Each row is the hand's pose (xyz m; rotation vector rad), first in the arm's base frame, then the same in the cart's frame.
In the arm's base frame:
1: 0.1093 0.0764 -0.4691 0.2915 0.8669 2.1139
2: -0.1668 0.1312 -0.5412 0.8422 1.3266 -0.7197
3: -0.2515 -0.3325 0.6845 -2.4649 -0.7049 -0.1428
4: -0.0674 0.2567 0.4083 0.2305 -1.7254 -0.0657
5: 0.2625 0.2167 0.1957 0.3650 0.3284 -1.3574
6: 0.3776 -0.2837 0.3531 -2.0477 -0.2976 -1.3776
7: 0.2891 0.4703 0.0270 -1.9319 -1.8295 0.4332
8: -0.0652 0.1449 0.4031 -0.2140 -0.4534 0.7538
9: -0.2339 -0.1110 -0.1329 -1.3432 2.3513 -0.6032
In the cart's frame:
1: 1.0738 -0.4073 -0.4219 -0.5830 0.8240 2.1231
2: 0.8853 -0.4554 -0.6377 0.5932 0.7781 -0.3688
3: 0.1946 -0.7280 0.4455 -2.5357 -1.3656 -0.7355
4: 0.3955 -0.1606 0.1372 0.3159 -2.2451 0.4549
5: 0.7882 -0.1252 0.1473 0.4734 -0.2726 -0.9575
6: 0.8786 -0.5321 0.4859 -1.6550 -1.0024 -1.8084
7: 0.8614 0.0946 -0.0523 1.9088 2.2590 -0.1653
8: 0.4201 -0.2652 0.1684 -0.6262 -0.9610 1.0127
9: 0.6398 -0.6407 -0.2698 -1.3222 1.6361 -1.0617

